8 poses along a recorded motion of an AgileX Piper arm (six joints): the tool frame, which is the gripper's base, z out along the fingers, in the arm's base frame.
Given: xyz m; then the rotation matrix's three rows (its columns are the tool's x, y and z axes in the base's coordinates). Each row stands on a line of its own.
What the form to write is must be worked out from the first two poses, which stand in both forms.
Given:
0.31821, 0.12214, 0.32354
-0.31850, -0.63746, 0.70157
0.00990, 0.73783, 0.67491
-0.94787, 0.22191, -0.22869
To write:
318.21, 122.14, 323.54
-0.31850, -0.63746, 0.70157
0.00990, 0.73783, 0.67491
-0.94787, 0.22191, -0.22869

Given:
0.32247, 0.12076, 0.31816
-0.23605, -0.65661, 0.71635
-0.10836, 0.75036, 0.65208
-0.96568, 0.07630, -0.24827
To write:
322.47, 120.76, 318.16
-0.23605, -0.65661, 0.71635
-0.10836, 0.75036, 0.65208
-0.96568, 0.07630, -0.24827

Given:
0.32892, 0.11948, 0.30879
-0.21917, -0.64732, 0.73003
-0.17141, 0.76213, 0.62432
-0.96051, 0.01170, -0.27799
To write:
328.92, 119.48, 308.79
-0.21917, -0.64732, 0.73003
-0.17141, 0.76213, 0.62432
-0.96051, 0.01170, -0.27799

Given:
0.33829, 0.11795, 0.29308
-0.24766, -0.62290, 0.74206
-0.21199, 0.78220, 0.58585
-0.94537, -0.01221, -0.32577
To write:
338.29, 117.95, 293.08
-0.24766, -0.62290, 0.74206
-0.21199, 0.78220, 0.58585
-0.94537, -0.01221, -0.32577

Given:
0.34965, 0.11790, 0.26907
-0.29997, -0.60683, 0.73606
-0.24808, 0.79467, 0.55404
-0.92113, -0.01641, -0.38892
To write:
349.65, 117.90, 269.07
-0.29997, -0.60683, 0.73606
-0.24808, 0.79467, 0.55404
-0.92113, -0.01641, -0.38892

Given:
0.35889, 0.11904, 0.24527
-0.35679, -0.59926, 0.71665
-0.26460, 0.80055, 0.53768
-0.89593, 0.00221, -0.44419
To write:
358.89, 119.04, 245.27
-0.35679, -0.59926, 0.71665
-0.26460, 0.80055, 0.53768
-0.89593, 0.00221, -0.44419

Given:
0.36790, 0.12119, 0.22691
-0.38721, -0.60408, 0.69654
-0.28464, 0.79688, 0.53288
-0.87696, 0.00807, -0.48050
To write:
367.90, 121.19, 226.91
-0.38721, -0.60408, 0.69654
-0.28464, 0.79688, 0.53288
-0.87696, 0.00807, -0.48050

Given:
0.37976, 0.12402, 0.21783
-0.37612, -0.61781, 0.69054
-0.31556, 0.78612, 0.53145
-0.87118, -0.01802, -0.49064
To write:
379.76, 124.02, 217.83
-0.37612, -0.61781, 0.69054
-0.31556, 0.78612, 0.53145
-0.87118, -0.01802, -0.49064

